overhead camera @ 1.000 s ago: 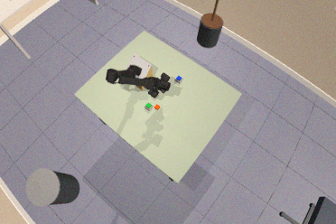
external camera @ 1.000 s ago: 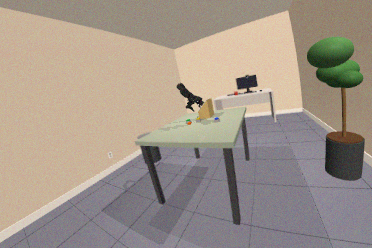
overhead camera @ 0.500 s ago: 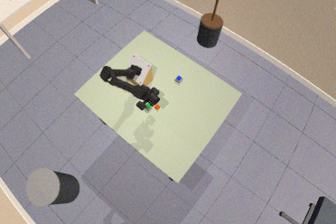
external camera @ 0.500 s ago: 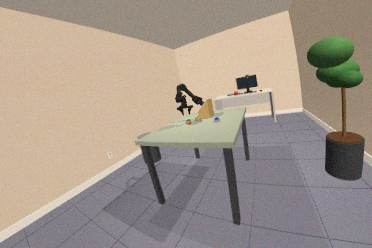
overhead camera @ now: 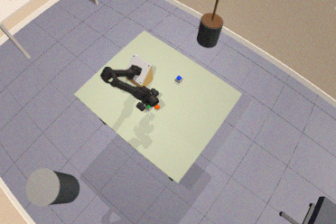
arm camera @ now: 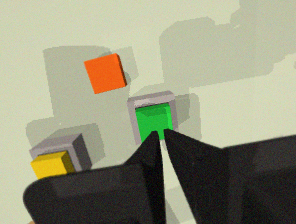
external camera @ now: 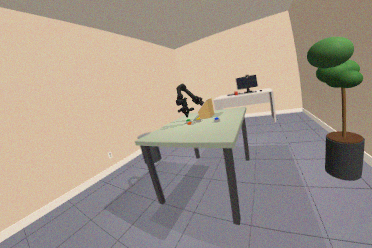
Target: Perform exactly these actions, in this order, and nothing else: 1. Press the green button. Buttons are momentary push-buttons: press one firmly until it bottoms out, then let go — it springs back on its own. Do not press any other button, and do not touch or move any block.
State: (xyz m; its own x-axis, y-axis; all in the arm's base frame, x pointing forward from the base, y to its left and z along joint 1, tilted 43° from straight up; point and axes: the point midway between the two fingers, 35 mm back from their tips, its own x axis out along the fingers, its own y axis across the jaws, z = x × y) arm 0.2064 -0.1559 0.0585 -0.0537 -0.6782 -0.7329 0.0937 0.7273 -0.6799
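My gripper tip is 60 mm above the orange block, 50 mm short of it and 40 mm to the right of it. From my gripper tip the other things lie so: blue button 340 mm to the left, 60 mm ahead, 30 mm below; then yellow button 120 mm to the left, 30 mm below, 30 mm behind.
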